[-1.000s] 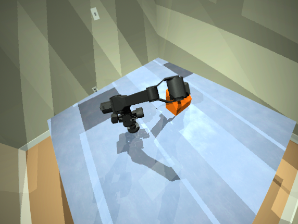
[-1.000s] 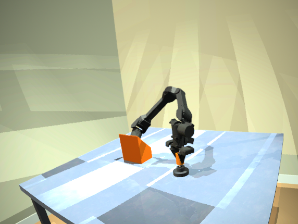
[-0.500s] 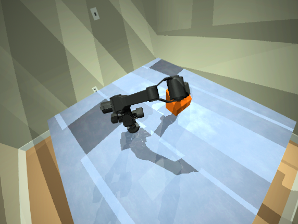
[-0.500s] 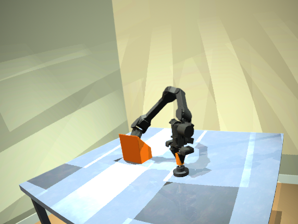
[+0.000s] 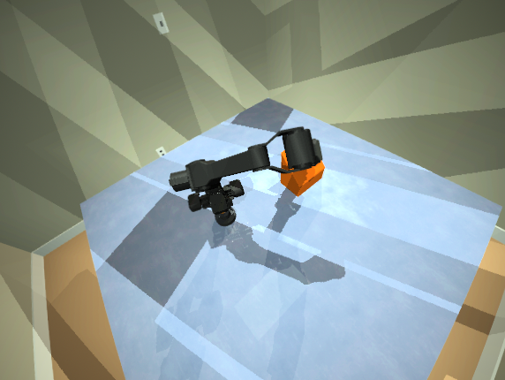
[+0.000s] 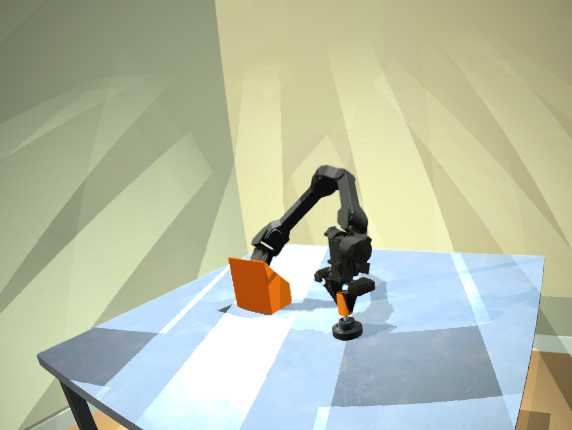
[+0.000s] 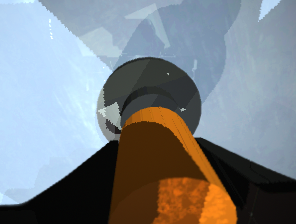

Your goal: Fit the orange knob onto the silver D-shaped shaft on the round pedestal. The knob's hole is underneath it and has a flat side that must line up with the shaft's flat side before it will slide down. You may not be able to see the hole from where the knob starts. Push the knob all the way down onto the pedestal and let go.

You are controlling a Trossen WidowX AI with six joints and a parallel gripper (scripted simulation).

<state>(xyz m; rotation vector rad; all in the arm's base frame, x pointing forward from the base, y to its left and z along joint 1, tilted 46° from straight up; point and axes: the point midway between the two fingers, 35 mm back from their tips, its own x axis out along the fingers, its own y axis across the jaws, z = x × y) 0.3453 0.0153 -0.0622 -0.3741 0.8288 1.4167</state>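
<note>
My gripper tip is now 30 mm below the orange knob. Round my gripper tip: round pedestal: 40 mm below.
</note>
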